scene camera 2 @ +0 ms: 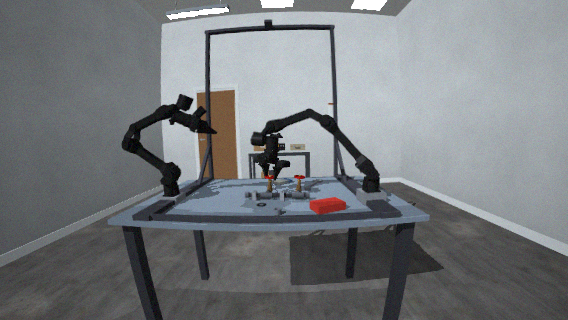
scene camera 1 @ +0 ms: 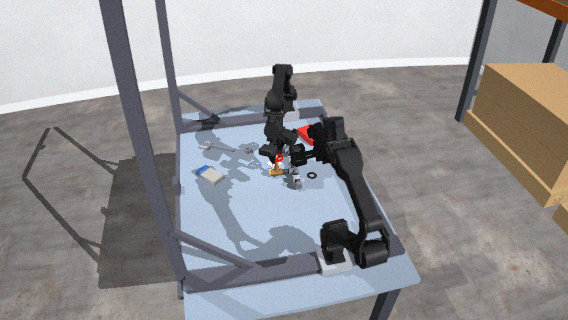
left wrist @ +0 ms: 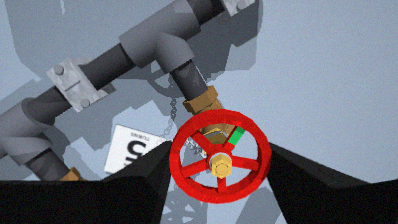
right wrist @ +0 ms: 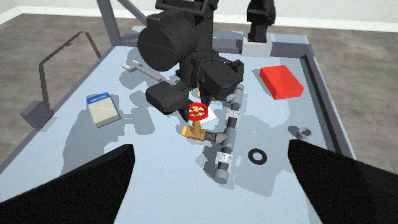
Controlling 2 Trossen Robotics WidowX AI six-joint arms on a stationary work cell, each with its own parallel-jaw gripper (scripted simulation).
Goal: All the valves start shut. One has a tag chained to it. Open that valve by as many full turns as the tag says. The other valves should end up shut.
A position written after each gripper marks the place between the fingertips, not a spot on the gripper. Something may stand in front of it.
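Note:
The left gripper (left wrist: 217, 149) can also be seen at (right wrist: 195, 115), while the right gripper (scene camera 1: 308, 145) appears at (right wrist: 211, 149) too. A red block (right wrist: 281, 83) is part of the scene, and so is a blue-and-beige box (right wrist: 101, 107); the block is out of frame in the left wrist view, and the box is out of frame in the left wrist view as well. A red handwheel (left wrist: 259, 168) and a white tag (left wrist: 127, 145) are visible too.

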